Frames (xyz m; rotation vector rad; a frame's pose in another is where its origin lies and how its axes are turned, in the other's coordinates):
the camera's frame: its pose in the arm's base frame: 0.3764 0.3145 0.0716 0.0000 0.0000 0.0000
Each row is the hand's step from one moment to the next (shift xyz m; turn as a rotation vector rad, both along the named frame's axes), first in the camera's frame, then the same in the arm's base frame.
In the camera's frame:
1: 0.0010 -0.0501 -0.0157 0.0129 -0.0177 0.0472
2: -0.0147 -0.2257 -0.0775 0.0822 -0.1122 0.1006
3: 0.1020 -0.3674 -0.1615 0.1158 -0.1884 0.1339
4: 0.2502 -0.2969 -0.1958 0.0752 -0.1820 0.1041
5: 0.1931 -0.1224 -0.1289 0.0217 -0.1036 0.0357
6: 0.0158 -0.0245 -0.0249 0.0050 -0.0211 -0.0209
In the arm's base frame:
1: 0.0010 -0.0501 -0.0157 0.0129 -0.0177 0.0472
2: -0.0147 -0.2257 -0.0775 0.0822 -0.1122 0.1006
3: 0.1020 -0.3674 -0.1615 0.1158 -0.1884 0.1339
4: 0.2502 -0.2969 -0.1958 0.0752 -0.1820 0.1041
5: 0.1931 -0.1224 -0.1289 0.0217 -0.1036 0.0357
6: 0.0158 -0.0245 -0.0249 0.0050 -0.0211 -0.0209

